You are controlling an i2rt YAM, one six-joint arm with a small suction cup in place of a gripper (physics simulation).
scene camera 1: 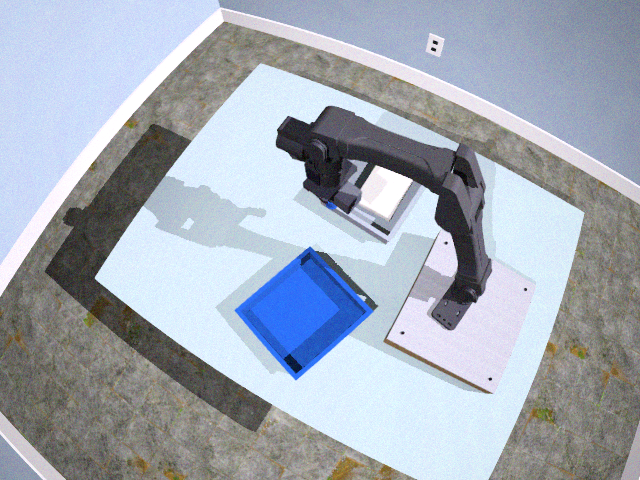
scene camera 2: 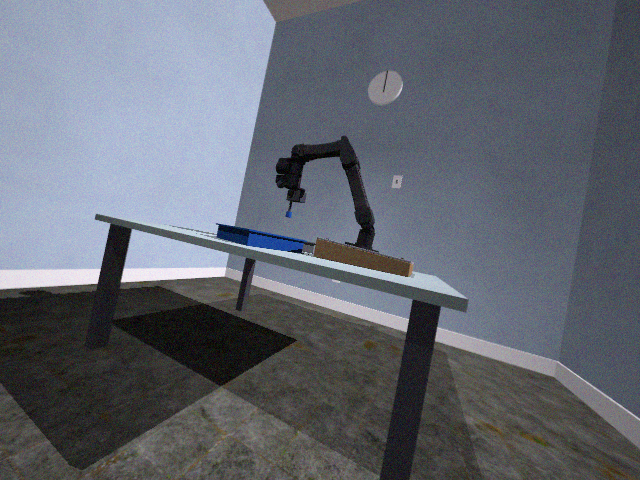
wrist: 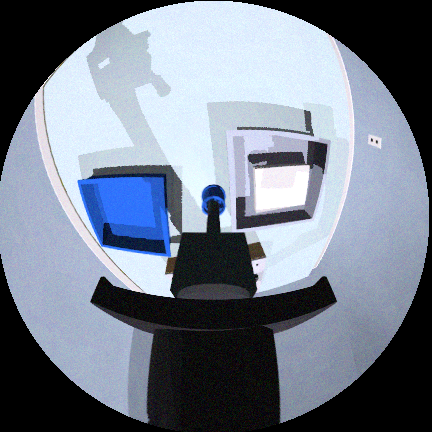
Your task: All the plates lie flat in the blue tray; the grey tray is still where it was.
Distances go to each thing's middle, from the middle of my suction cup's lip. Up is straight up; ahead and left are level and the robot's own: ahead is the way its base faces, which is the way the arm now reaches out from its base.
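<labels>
My suction cup is 160 mm to the left of the grey tray [wrist: 246, 148], 20 mm past it and 130 mm above it. Measured from my suction cup, the blue tray [scene camera 1: 303, 312] is 230 mm to the left, 100 mm behind and 130 mm below.
</labels>
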